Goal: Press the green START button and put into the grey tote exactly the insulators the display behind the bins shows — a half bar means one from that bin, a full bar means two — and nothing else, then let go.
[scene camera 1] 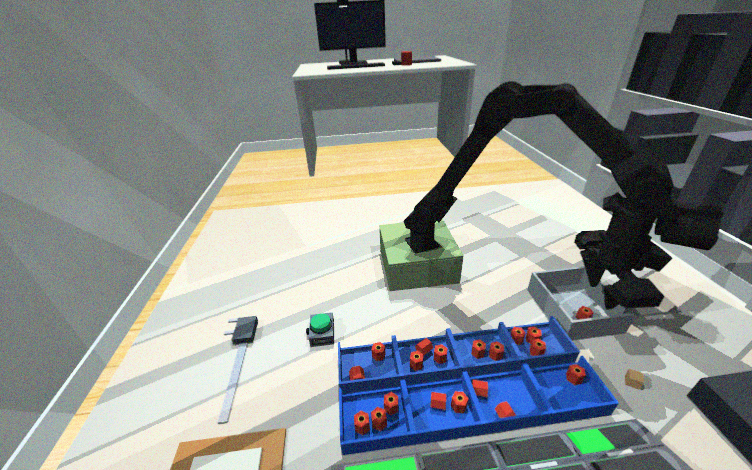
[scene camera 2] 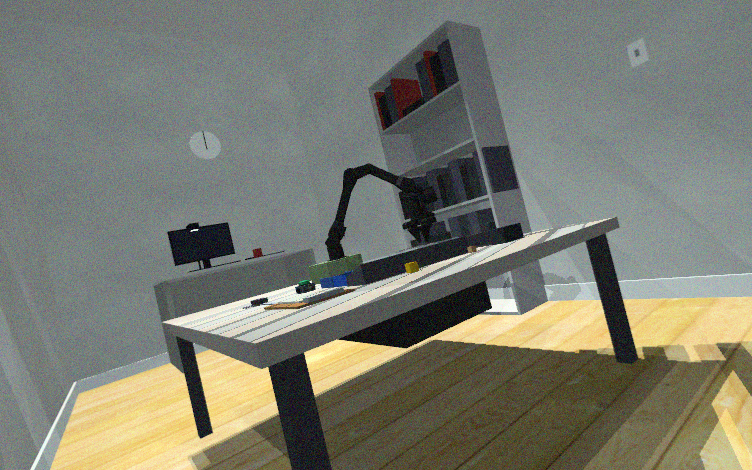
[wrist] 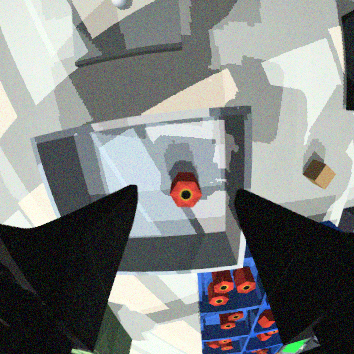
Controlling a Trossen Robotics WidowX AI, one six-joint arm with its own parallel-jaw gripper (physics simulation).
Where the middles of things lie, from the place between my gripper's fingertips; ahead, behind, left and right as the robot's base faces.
Labels:
Now: hand 4 cm past the grey tote [wrist: 78, 165], 4 cm above it and 1 cm to the left of it. The rest, counted from my hand: wooden board [scene camera 1: 272, 442] 73 cm to the right, 11 cm ahead, 6 cm below; then grey tool [scene camera 1: 244, 332] 72 cm to the right, 15 cm behind, 6 cm below.

